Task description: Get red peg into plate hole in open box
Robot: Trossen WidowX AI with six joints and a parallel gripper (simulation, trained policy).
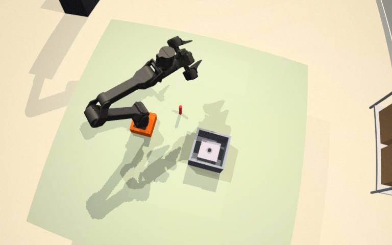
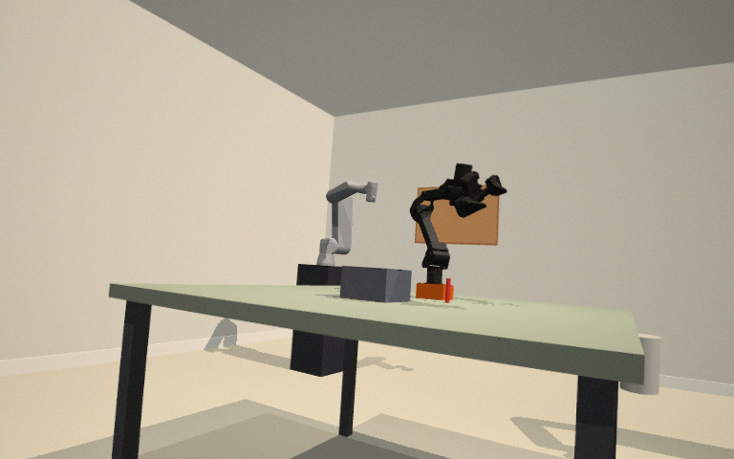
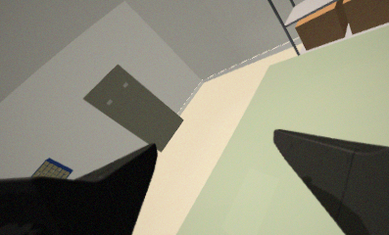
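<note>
Right now the red peg is 300 mm below my gripper tip, 150 mm to the right of it and 20 mm behind it. The rest, counted from my gripper tip: plate (310 mm to the right, 290 mm below, 170 mm ahead); grey box (310 mm to the right, 310 mm below, 170 mm ahead).
</note>
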